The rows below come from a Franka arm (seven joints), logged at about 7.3 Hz.
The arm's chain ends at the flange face. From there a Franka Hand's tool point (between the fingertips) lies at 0.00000 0.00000 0.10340 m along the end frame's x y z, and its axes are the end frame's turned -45 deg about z.
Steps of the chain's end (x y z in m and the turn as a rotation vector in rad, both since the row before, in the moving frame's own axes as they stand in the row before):
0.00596 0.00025 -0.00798 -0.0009 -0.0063 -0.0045
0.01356 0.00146 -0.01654 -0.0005 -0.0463 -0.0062
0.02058 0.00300 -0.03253 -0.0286 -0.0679 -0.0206
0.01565 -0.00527 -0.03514 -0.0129 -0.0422 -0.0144
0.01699 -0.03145 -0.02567 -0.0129 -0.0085 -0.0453
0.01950 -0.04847 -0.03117 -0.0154 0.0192 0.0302
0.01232 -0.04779 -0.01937 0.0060 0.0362 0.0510
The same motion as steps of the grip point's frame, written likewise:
0.00351 0.00400 -0.00798 0.0038 -0.0051 -0.0045
0.00513 0.00728 -0.01665 0.0324 -0.0331 -0.0062
0.00535 0.01388 -0.03281 0.0278 -0.0682 -0.0206
0.01075 0.00523 -0.03524 0.0207 -0.0390 -0.0144
0.03270 -0.00987 -0.02568 -0.0031 -0.0151 -0.0453
0.04830 -0.01795 -0.03120 -0.0245 0.0027 0.0302
0.04553 -0.02280 -0.01944 -0.0214 0.0298 0.0510

